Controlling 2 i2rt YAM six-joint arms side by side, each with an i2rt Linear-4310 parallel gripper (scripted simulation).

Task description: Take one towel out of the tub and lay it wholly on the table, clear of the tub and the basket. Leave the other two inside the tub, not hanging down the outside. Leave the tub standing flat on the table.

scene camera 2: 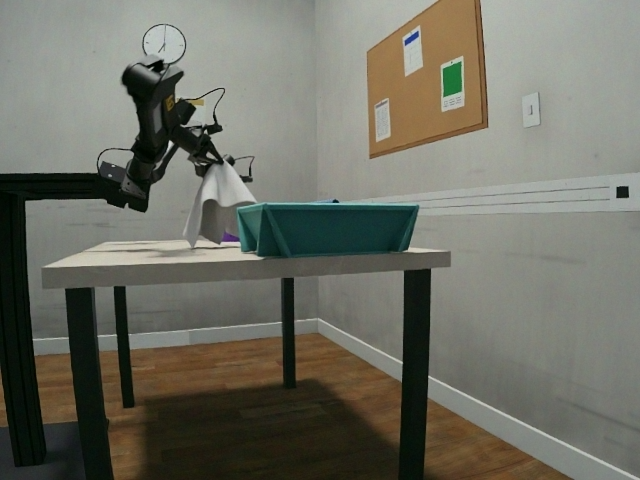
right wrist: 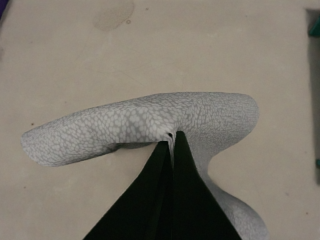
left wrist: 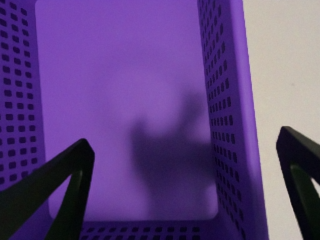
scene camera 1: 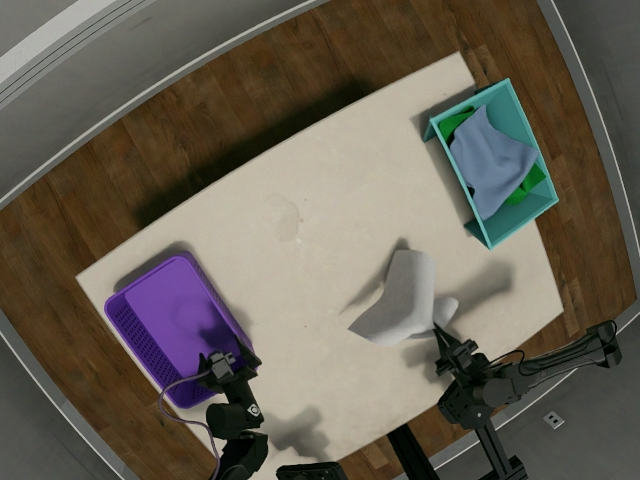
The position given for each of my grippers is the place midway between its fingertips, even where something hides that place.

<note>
In view: my left gripper (left wrist: 176,140), my right gripper (scene camera 2: 223,163), a white towel (scene camera 1: 406,310), a purple basket (scene camera 1: 166,320), a teal tub (scene camera 2: 286,230), a green towel (scene camera 1: 535,175) and a blue towel (scene camera 1: 492,165).
The white towel also shows in the right wrist view (right wrist: 212,122). The purple basket also shows in the left wrist view (left wrist: 166,102). The teal tub shows as well in scene camera 1 (scene camera 1: 504,112). The left wrist view misses the teal tub: it is out of frame.
</note>
